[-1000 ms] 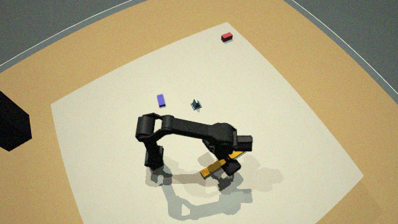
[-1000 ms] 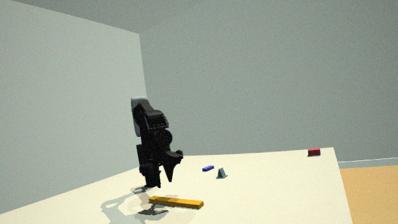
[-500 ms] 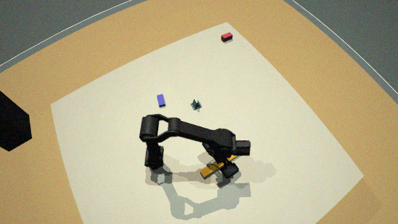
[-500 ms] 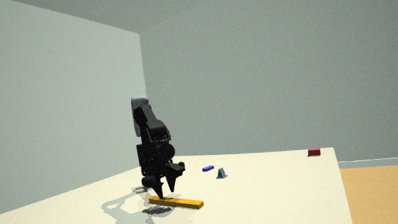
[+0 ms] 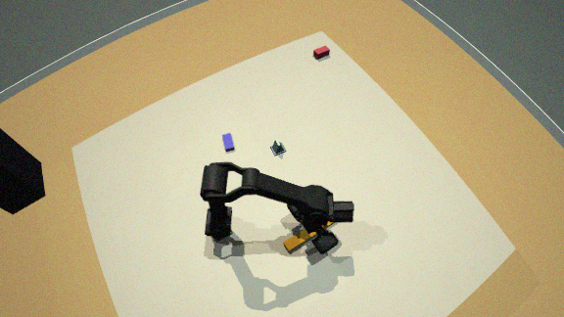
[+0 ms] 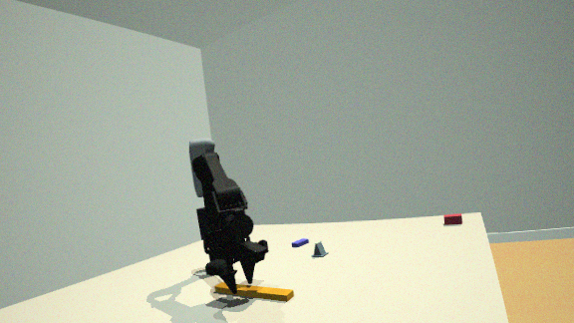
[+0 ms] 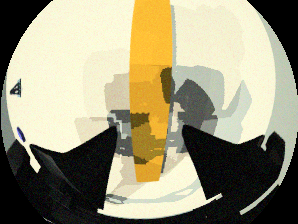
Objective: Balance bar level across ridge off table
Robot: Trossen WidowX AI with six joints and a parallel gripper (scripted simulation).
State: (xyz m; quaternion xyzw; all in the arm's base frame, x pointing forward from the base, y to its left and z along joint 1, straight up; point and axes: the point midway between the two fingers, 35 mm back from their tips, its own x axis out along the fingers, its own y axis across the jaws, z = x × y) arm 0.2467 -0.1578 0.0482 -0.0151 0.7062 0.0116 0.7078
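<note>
Now: the orange bar 30 mm ahead of my gripper tip and 10 mm below it. Round my gripper tip: blue block: 440 mm to the left, 70 mm behind, 10 mm below; red block: 660 mm to the left, 490 mm ahead.
</note>
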